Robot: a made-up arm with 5 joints.
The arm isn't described. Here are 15 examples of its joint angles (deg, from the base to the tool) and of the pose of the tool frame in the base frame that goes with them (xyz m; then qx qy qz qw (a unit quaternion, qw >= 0)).
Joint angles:
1: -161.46 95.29 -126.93 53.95 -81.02
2: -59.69 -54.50 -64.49 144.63 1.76
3: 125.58 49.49 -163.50 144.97 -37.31
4: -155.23 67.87 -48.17 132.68 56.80
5: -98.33 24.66 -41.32 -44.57 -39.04
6: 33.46 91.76 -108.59 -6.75 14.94
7: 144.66 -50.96 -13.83 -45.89 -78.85
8: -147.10 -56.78 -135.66 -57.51 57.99
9: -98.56 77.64 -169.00 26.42 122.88
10: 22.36 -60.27 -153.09 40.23 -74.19
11: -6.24 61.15 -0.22 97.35 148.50
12: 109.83 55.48 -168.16 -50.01 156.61
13: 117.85 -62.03 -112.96 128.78 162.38
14: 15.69 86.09 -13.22 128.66 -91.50
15: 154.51 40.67 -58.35 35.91 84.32
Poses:
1: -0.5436 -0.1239 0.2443 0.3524 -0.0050 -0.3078 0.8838
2: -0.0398 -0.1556 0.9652 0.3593 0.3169 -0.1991 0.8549
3: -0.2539 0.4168 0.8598 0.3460 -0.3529 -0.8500 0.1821
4: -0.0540 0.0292 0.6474 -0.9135 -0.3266 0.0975 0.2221
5: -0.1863 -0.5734 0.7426 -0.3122 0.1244 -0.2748 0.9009
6: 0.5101 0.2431 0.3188 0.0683 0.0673 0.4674 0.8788
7: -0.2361 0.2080 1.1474 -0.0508 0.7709 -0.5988 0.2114
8: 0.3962 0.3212 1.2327 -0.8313 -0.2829 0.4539 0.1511
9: -0.1999 -0.8180 0.9114 0.1250 -0.6618 -0.7344 0.0840
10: -0.4963 -0.2999 1.4256 -0.6721 -0.6794 0.0214 0.2936
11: -0.2415 -0.0556 0.7966 -0.7065 0.5589 -0.4239 0.0939
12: -0.1244 0.3849 1.3213 -0.8872 -0.4378 -0.1103 0.0949
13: 0.0067 0.0128 1.2512 0.4855 0.3892 -0.0307 0.7822
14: -0.1042 -0.1228 0.8505 -0.8099 -0.4900 0.0849 0.3110
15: -0.3861 0.2045 0.4347 -0.2226 0.2283 0.7296 0.6050
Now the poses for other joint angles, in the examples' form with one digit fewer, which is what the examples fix.
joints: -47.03 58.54 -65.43 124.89 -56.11
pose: -0.021 -0.148 0.549 0.808 0.426 0.313 0.261
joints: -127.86 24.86 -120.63 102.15 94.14
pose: -0.420 -0.442 0.881 -0.238 0.132 0.960 0.068
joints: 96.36 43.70 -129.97 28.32 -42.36
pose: -0.040 0.754 0.998 -0.109 -0.307 0.936 0.132
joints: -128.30 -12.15 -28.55 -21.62 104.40
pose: -0.387 -0.396 0.883 -0.084 -0.599 -0.796 0.018
